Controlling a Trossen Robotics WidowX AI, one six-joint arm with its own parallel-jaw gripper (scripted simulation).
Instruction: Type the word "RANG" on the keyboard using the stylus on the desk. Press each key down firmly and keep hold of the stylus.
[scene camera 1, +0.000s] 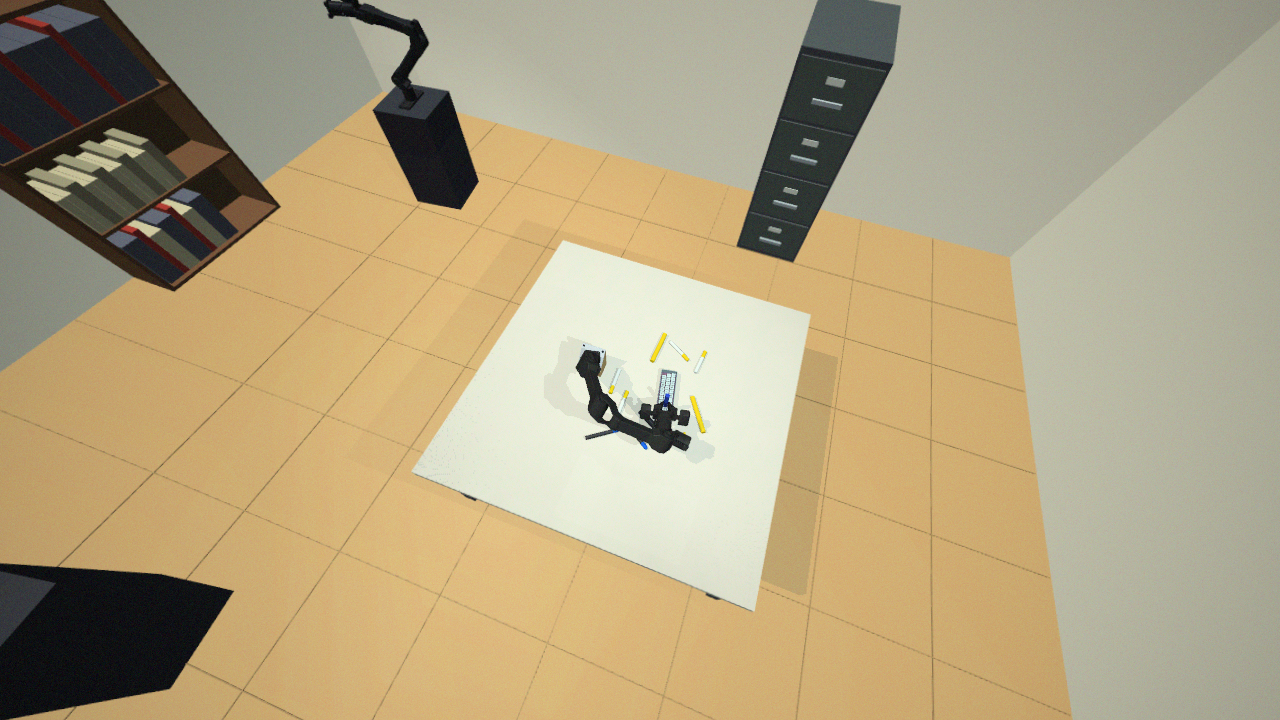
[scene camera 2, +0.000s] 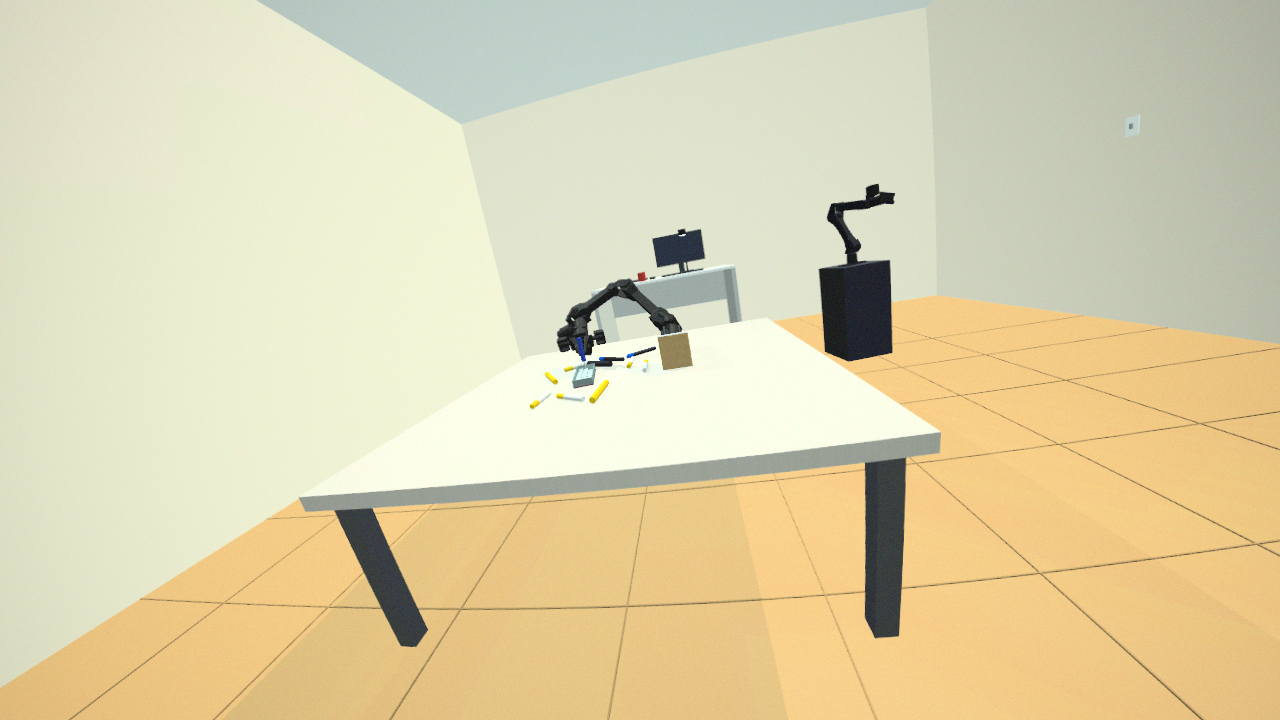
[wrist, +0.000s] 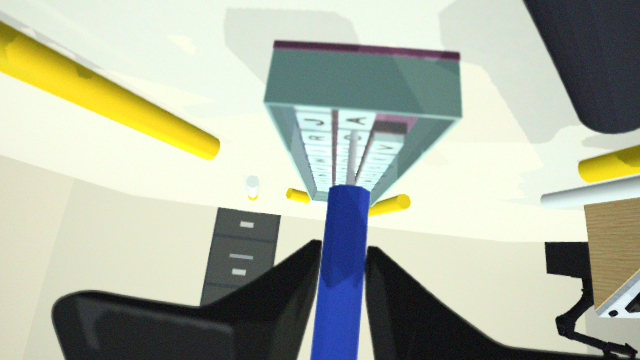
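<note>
My gripper (scene camera 2: 582, 354) (scene camera 1: 665, 402) (wrist: 343, 252), in sight.
</note>
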